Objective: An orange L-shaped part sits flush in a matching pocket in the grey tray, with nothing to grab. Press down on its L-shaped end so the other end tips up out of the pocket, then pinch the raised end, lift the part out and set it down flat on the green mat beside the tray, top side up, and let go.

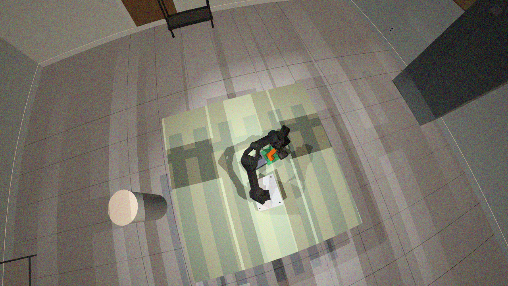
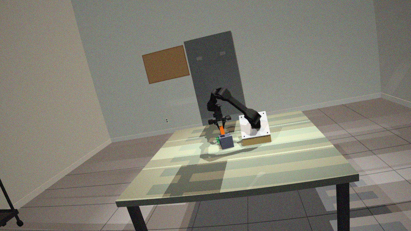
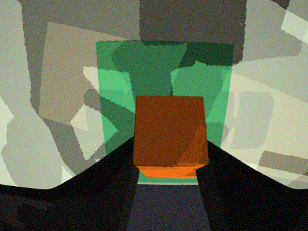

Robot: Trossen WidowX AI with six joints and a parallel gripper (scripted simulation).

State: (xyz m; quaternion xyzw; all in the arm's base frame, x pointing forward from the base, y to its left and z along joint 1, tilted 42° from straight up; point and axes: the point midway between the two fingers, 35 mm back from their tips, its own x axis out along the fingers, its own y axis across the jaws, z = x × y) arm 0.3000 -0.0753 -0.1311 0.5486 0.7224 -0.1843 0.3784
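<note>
My gripper tip is now 2 cm past the orange L-shaped part, 2 cm to the right of it and 3 cm above it. From my gripper tip the other things lie so: green mat 1 cm behind, 2 cm to the left, 9 cm below.
</note>
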